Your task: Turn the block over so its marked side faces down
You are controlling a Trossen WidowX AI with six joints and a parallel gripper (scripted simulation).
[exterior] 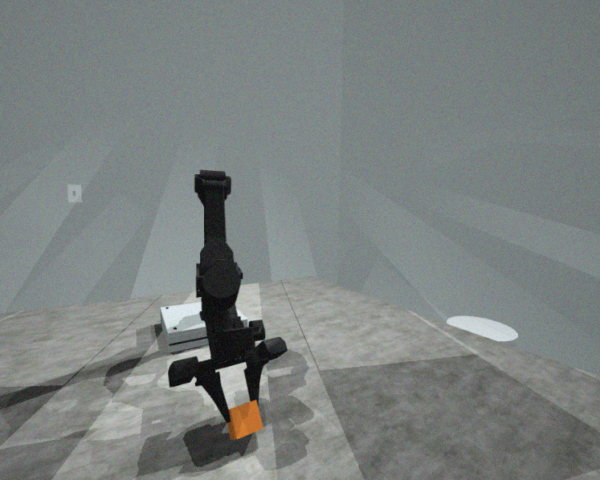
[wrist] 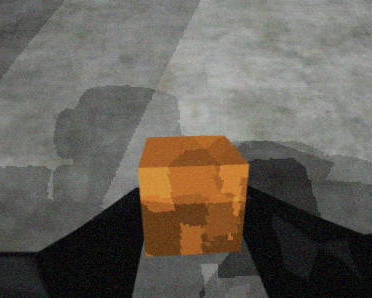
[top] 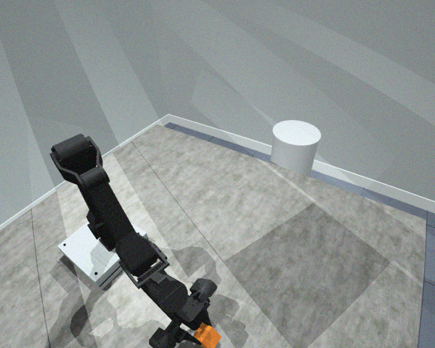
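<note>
The orange block lies 1 cm below my gripper tip.
</note>
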